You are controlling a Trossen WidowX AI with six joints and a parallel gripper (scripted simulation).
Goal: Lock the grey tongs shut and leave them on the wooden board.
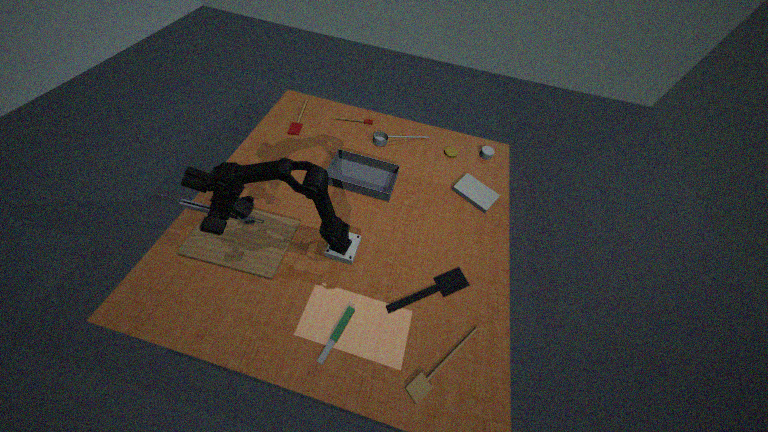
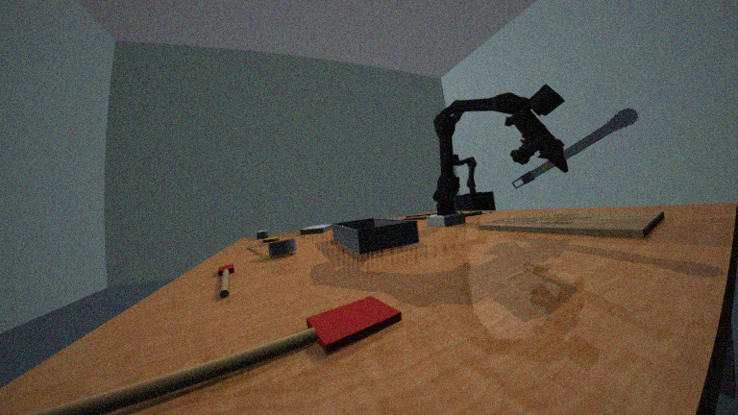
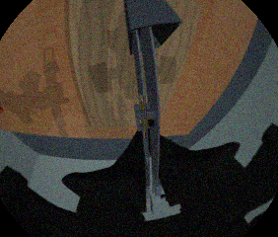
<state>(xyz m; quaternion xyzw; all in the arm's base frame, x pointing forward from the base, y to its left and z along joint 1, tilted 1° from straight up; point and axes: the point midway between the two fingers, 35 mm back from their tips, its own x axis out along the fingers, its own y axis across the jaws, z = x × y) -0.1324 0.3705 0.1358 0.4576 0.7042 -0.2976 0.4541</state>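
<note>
The wooden board lies 10 mm ahead of my gripper tip, 30 mm to the right of it and 130 mm below it. Also, from my gripper tip: red spatula (680 mm ahead, 180 mm to the left, 130 mm below); roasting tin (490 mm ahead, 300 mm to the right, 110 mm below); black spatula (150 mm ahead, 760 mm to the right, 140 mm below).
</note>
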